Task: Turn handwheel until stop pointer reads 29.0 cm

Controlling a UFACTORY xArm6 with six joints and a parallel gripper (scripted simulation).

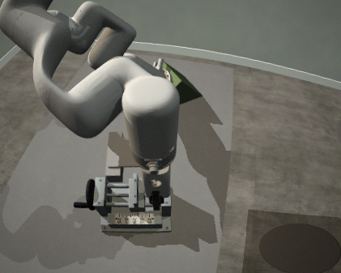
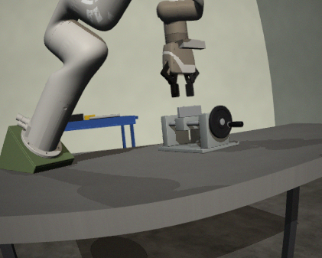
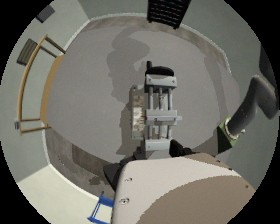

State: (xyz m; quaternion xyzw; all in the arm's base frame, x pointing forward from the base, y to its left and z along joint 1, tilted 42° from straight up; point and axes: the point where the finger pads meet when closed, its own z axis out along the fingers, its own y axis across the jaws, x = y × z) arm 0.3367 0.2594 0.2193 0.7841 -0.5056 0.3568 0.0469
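Right now the black handwheel is 5 cm ahead of my hand, 19 cm to the right of it and 10 cm below it. The rest, counted from my hand: movable stop: 5 cm to the right, 8 cm below.
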